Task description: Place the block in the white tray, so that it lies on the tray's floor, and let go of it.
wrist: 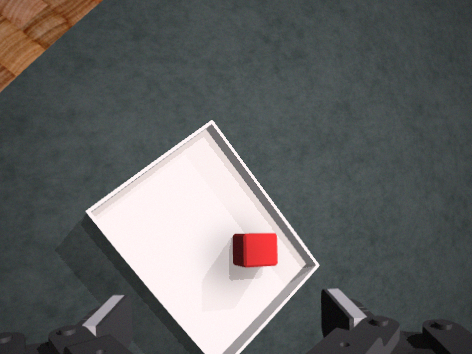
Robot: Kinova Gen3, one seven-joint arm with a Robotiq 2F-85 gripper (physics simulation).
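Frame: origin at the arm's base, x right, y up, z back, level; centimetres.
Where they show: gripper, fingertip midpoint: (226, 314).
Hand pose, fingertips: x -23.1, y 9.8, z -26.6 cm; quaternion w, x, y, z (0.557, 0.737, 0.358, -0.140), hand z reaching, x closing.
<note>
After its pixels a point has its place.
A red block (260, 249) @(x -18.5, y -2.1, z -33.2 cm) is inside the white tray (150, 168) @(x -29.9, y -3.3, z -32.5 cm), near its right-hand corner. It appears to lie on the tray's floor, with its shadow beside and below it in the view. The tray sits turned at an angle, and its lowest corner is cut off by the view's bottom edge. My gripper (226, 314) @(x -23.1, y 9.8, z -26.6 cm) is wide open, with its two fingers far apart at the bottom of the view. The fingers are above the tray and apart from the block, with nothing held between them.
A dark green-grey surface (360, 125) @(x -15.5, y -5.1, z -53.3 cm) lies under and around the tray. A brown wooden surface (35, 35) shows at the top left corner, beyond the dark surface's straight edge. The tray's low walls stand around the block.
</note>
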